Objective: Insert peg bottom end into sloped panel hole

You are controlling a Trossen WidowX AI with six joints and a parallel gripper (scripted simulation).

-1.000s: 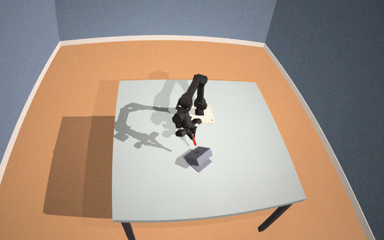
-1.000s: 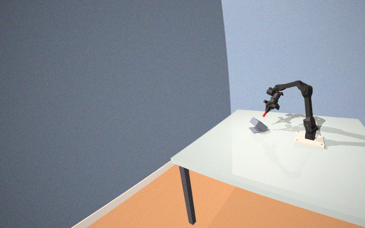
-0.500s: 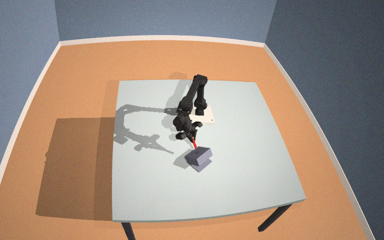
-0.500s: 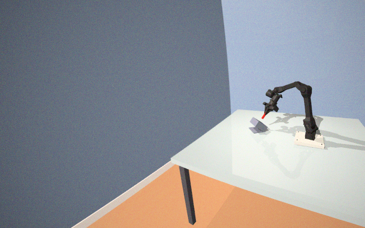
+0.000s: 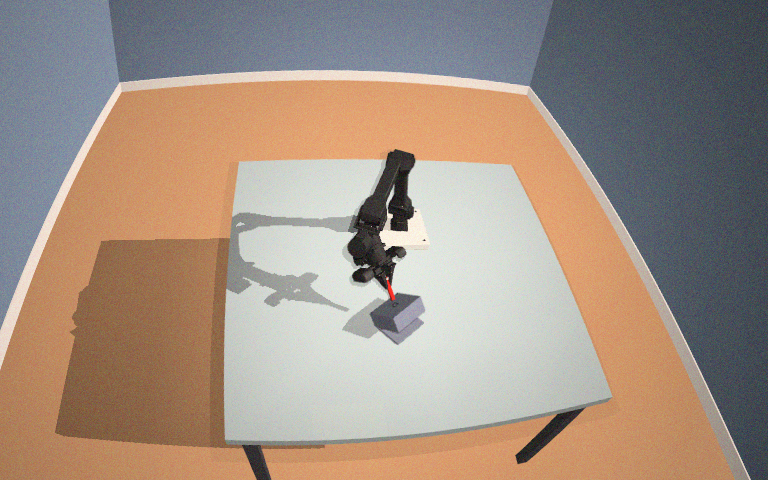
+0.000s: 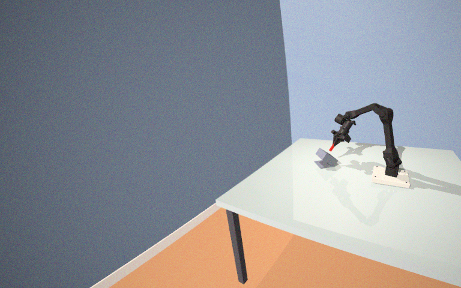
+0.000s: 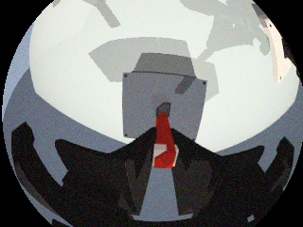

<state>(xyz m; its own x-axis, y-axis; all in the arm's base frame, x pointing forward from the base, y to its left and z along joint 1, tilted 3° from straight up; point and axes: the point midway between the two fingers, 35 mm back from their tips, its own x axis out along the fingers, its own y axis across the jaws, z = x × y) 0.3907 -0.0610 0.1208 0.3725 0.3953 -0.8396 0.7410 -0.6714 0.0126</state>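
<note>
My gripper tip is 3 cm short of the grey sloped panel, 4 cm to the right of it and 8 cm above it. Round my gripper tip: red peg 1 cm behind, 1 cm to the right, 1 cm above; panel foot 4 cm ahead, 5 cm to the left, 13 cm below.
</note>
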